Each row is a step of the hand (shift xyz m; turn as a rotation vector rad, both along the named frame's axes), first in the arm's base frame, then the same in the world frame.
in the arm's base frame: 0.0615 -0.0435 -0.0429 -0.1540 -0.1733 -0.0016
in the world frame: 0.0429 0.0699 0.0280 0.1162 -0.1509 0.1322
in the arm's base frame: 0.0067 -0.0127 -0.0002 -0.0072 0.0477 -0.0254
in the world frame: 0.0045 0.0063 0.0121 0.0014 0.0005 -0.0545
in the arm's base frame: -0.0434 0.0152 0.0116 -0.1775 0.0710 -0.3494
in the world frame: -0.0071 -0.0447 -0.0142 0.3072 -0.0780 -0.2412
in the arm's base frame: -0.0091 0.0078 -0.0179 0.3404 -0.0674 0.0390
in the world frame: 0.0138 -0.0039 -0.0161 -0.0795 0.3170 0.1230
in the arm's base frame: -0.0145 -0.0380 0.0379 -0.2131 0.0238 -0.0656
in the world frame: -0.0117 -0.0246 0.0485 0.0936 -0.1879 -0.0789
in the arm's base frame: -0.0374 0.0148 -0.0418 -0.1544 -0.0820 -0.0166
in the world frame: 0.0375 -0.0248 -0.0366 0.0871 -0.1459 0.0445
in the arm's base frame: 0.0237 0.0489 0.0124 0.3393 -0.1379 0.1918
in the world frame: -0.0386 0.0204 -0.0347 -0.1778 0.2745 0.2529
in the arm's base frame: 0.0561 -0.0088 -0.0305 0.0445 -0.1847 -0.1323
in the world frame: 0.0175 0.0620 0.0019 0.1886 0.0748 0.1114
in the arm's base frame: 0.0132 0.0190 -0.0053 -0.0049 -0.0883 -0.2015
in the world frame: -0.0072 0.0144 -0.0174 0.2147 0.0469 -0.0113
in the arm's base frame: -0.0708 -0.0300 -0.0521 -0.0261 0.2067 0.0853
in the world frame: 0.0746 -0.0550 -0.0060 -0.1626 -0.0443 -0.1492
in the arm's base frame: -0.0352 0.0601 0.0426 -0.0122 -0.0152 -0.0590
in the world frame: -0.0563 -0.0442 -0.0393 0.0604 0.0035 -0.0142
